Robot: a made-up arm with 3 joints.
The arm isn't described. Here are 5 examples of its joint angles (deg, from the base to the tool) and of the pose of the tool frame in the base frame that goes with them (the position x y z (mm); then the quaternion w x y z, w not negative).
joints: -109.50 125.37 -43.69
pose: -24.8 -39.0 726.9 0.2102 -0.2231 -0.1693 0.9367
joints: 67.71 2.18 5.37
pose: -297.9 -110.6 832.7 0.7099 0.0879 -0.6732 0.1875
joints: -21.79 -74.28 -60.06
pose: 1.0 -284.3 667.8 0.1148 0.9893 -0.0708 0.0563
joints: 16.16 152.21 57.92
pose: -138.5 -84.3 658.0 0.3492 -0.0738 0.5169 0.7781
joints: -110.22 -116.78 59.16
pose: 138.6 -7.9 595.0 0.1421 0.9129 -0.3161 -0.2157
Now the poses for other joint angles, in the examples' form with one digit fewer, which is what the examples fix.
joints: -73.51 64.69 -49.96
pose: 36 -96 810 0.529 0.237 0.057 0.813
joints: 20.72 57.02 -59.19
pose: -141 -172 821 0.957 0.248 -0.122 0.085
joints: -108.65 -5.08 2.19
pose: 159 8 800 0.139 -0.750 -0.089 -0.641
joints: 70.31 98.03 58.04
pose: -139 -19 774 0.776 0.012 0.091 0.624
